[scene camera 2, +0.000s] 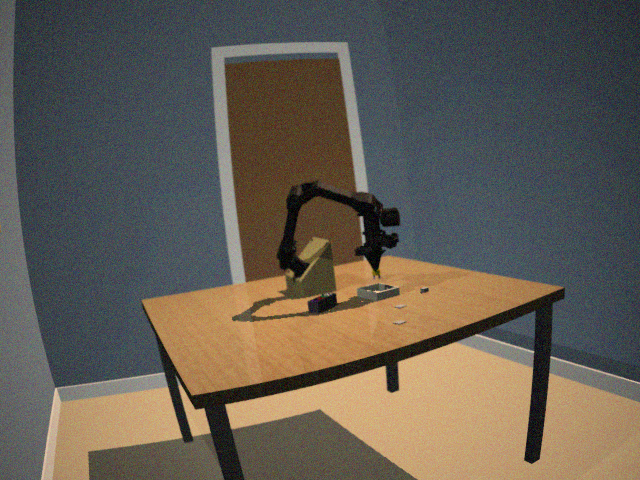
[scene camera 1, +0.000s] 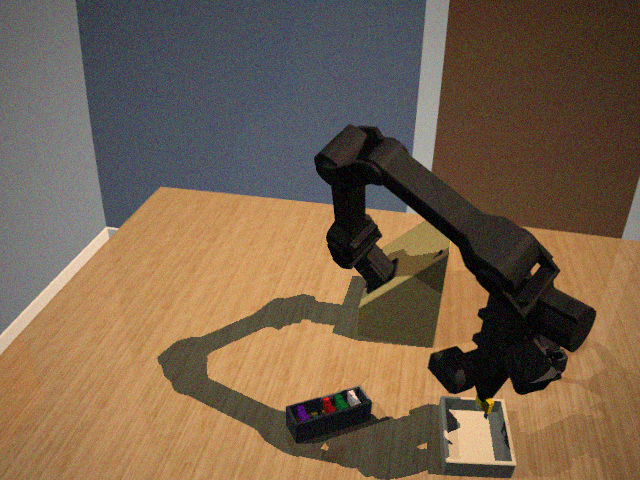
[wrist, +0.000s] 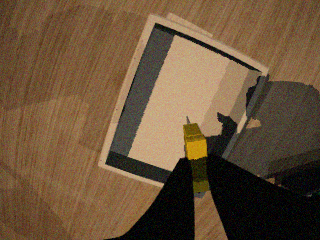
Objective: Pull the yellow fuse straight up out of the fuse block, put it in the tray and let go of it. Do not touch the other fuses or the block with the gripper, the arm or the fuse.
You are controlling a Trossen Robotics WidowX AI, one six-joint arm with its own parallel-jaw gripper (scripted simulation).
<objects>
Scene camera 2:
my gripper
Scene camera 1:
my gripper
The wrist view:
my gripper
yellow fuse: held by my gripper
grey tray
</objects>
